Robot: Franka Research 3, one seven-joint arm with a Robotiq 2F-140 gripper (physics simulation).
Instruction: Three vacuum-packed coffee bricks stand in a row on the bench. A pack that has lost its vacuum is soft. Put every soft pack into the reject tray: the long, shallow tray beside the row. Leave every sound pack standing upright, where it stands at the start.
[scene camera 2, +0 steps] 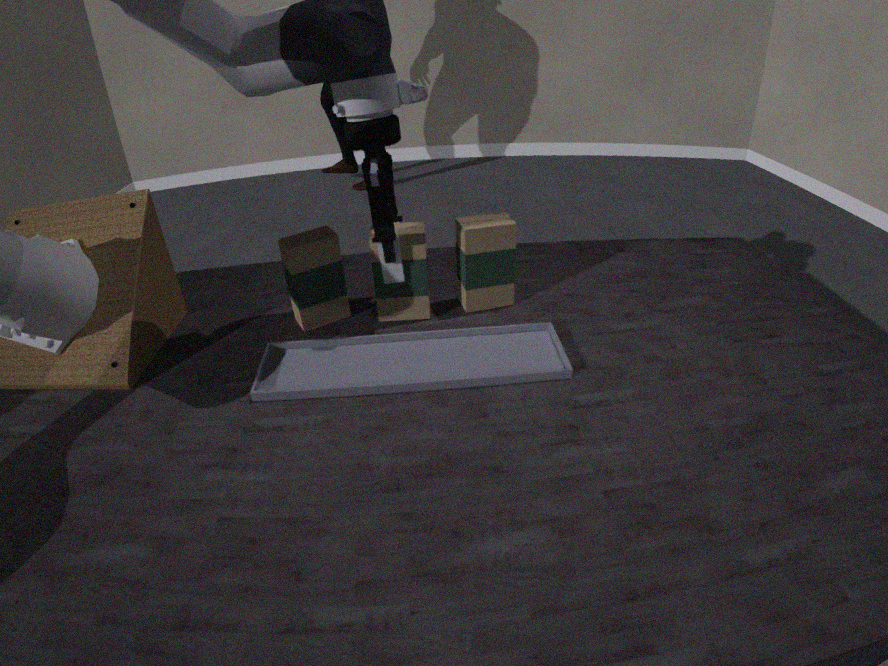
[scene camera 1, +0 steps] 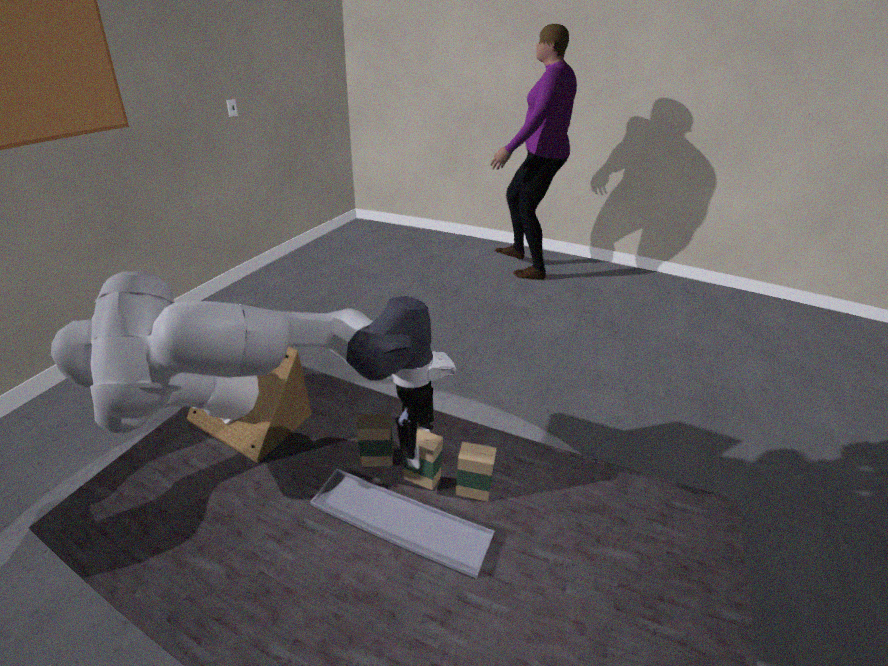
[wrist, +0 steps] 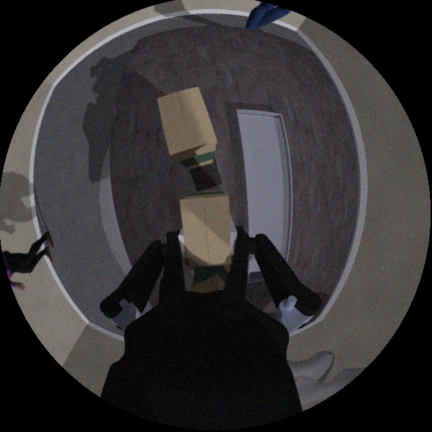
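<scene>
The middle coffee pack (scene camera 1: 432,459) (scene camera 2: 416,288) (wrist: 205,225), tan with a green band, stands upright on the bench. My gripper (scene camera 1: 423,458) (scene camera 2: 398,270) (wrist: 209,223) is shut on it, with a pad along each of two opposite sides; scene camera 1 and 2 show the near pad, and the pack hides most of the other. The left pack (scene camera 1: 375,441) (scene camera 2: 316,283) stands upright in shadow. The right pack (scene camera 1: 475,470) (scene camera 2: 487,263) (wrist: 187,122) stands upright, apart from the fingers. The pale reject tray (scene camera 1: 408,523) (scene camera 2: 423,363) (wrist: 265,175) lies beside the row, with no pack in it.
A wooden wedge-shaped block (scene camera 1: 286,408) (scene camera 2: 161,286) stands by the arm's base, left of the left pack. A person in a purple top (scene camera 1: 550,107) stands by the far wall. Blue-clad legs (wrist: 267,14) show at the wrist view's top edge.
</scene>
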